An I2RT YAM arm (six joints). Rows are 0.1 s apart.
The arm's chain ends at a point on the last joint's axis. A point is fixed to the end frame.
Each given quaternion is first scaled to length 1.
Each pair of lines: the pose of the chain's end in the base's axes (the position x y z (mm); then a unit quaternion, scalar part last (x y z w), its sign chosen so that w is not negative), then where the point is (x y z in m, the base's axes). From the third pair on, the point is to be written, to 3 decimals.
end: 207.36 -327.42 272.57 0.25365 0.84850 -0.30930 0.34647
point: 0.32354 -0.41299 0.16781
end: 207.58 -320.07 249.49 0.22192 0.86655 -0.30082 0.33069
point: 0.32266 -0.39754 0.13746
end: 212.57 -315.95 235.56 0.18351 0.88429 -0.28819 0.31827
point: 0.327 -0.383 0.117
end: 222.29 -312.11 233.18 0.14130 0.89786 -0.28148 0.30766
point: 0.336 -0.371 0.109
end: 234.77 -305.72 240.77 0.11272 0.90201 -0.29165 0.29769
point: 0.346 -0.364 0.114
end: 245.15 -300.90 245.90 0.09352 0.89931 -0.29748 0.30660
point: 0.359 -0.358 0.121
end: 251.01 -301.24 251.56 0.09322 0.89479 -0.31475 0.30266
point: 0.363 -0.364 0.128
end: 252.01 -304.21 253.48 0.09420 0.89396 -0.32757 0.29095
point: 0.360 -0.372 0.129
